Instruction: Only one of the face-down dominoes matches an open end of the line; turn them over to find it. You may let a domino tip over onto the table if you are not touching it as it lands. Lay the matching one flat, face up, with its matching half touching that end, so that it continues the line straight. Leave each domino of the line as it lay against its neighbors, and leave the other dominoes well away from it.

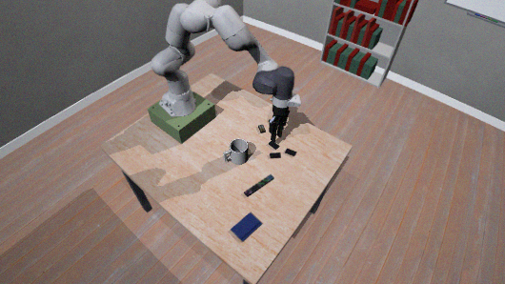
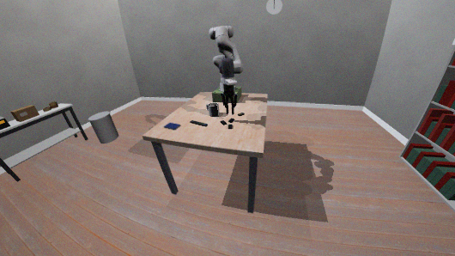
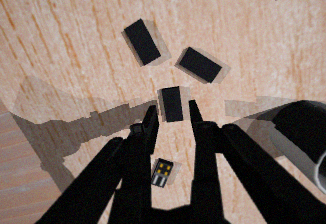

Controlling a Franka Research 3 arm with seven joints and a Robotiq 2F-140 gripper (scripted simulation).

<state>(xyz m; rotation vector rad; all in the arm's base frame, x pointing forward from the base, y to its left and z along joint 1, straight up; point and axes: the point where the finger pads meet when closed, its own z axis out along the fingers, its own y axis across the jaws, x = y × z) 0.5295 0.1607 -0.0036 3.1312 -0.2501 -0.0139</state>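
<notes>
Now: the black domino 100 mm below my hand and 10 mm behind it. The rest, counted from my hand: blue book (460 mm to the right, 160 mm ahead, 100 mm below); then grey mug (180 mm to the right, 110 mm behind, 60 mm below).
</notes>
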